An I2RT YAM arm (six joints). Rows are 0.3 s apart.
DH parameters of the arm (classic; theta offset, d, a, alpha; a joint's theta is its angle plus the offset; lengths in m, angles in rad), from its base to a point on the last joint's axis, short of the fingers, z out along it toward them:
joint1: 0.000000 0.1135 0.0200 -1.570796
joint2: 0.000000 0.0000 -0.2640 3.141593
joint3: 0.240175 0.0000 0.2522 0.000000
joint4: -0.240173 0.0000 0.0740 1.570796
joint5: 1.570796 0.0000 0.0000 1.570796
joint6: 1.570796 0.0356 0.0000 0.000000
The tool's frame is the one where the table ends.
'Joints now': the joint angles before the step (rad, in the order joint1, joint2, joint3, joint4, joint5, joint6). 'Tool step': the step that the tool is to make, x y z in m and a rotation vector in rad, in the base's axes. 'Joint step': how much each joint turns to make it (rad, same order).
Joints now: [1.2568, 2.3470, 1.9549, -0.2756, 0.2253, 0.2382]
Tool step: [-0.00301, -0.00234, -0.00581, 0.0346, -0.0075, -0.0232]
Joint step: [0.0053, -0.0160, -0.0622, 0.0766, 0.0206, 0.0206]
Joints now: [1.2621, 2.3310, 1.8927, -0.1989, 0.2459, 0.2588]
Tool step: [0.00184, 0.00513, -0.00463, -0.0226, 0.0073, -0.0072]
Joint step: [0.0000, 0.0340, 0.0492, -0.0401, 0.0057, 0.0046]
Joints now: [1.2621, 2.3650, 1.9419, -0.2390, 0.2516, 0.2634]
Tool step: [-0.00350, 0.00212, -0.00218, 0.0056, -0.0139, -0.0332]
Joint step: [0.0099, 0.0064, -0.0001, 0.0112, 0.0412, 0.0179]
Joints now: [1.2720, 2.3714, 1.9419, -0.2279, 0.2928, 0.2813]
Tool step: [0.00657, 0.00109, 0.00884, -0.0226, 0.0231, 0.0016]
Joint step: [-0.0122, 0.0145, 0.0717, -0.0867, -0.0203, 0.0035]
